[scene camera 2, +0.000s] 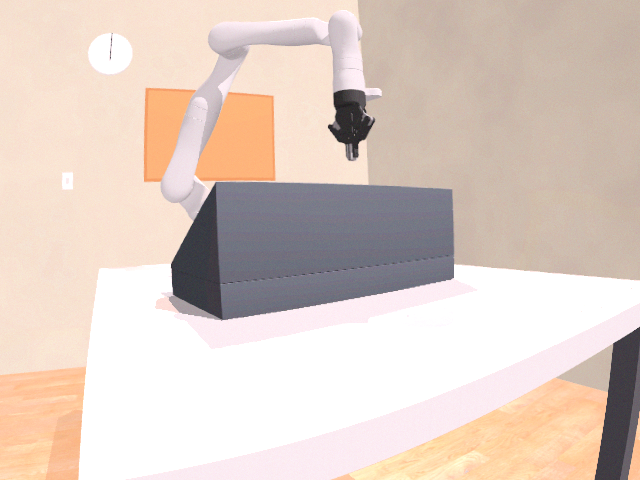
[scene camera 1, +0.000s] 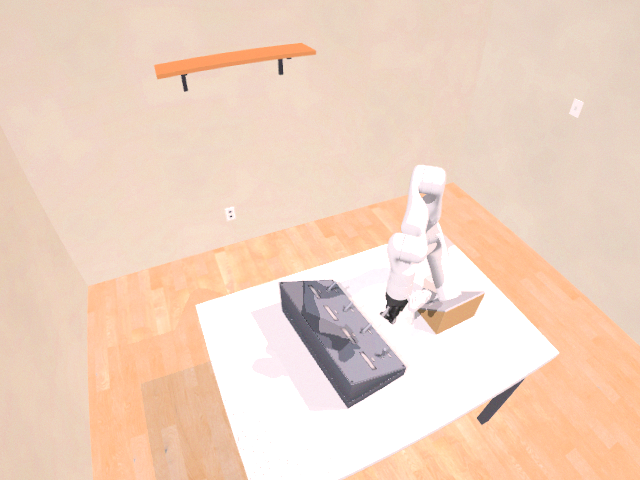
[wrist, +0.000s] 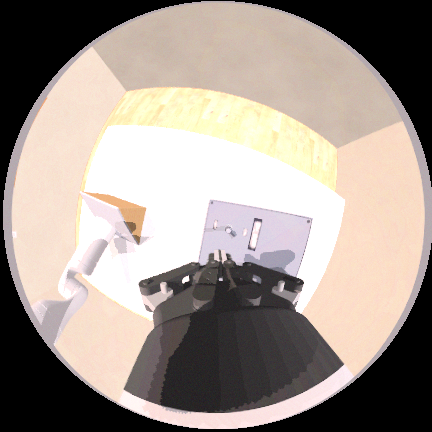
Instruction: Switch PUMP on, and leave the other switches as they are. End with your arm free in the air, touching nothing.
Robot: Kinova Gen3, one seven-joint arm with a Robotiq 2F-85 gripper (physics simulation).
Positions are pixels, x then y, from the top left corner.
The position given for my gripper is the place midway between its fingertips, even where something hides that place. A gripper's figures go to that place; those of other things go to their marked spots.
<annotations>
My gripper (wrist: 218,255) is 0.17 m from the lens. A dark grey switch console (wrist: 275,239): 0.32 m from the lens.
</annotations>
